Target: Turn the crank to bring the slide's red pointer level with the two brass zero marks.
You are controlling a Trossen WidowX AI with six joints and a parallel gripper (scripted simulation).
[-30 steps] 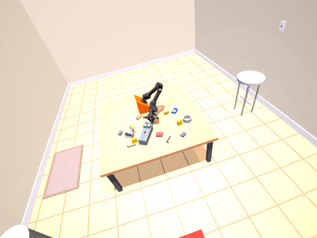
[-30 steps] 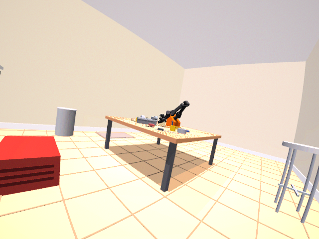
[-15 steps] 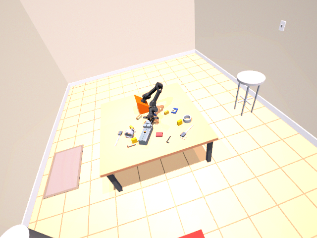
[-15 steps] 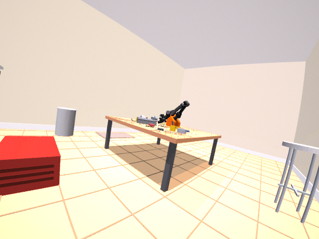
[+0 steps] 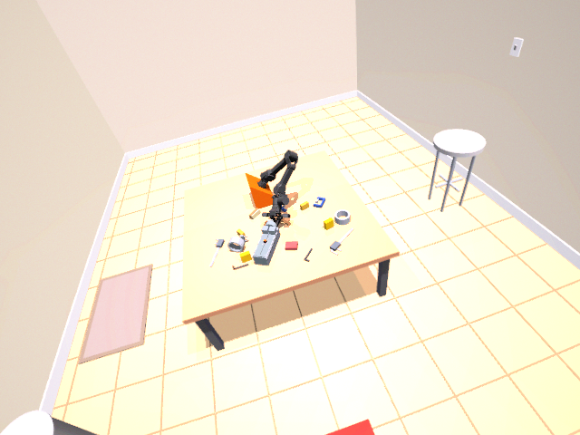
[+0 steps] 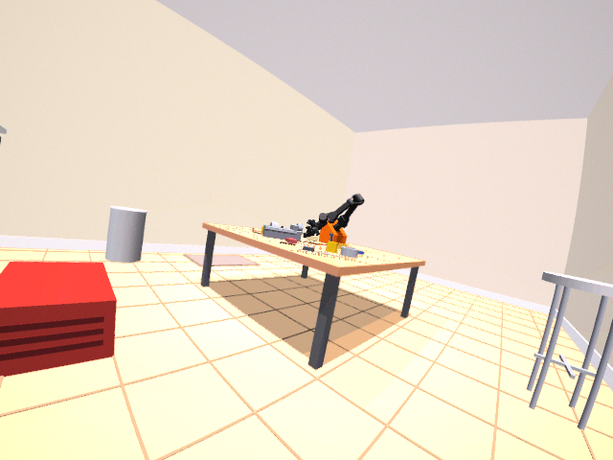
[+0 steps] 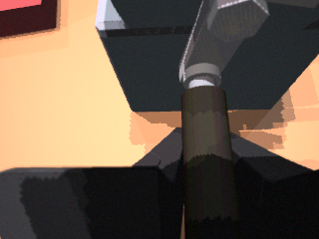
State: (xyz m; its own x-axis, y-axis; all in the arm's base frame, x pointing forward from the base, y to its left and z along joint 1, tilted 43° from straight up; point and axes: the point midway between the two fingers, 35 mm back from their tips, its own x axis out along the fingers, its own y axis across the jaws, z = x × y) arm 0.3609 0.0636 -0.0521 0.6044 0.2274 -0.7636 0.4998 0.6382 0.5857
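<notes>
Right now my gripper tip is 3 cm below the dark crank handle, 2 cm past it and 1 cm to the right of it. The rest, counted from my gripper tip: red pointer: 14 cm ahead, 9 cm to the right, 5 cm above; then red block: 18 cm ahead, 6 cm to the left, 2 cm below.
</notes>
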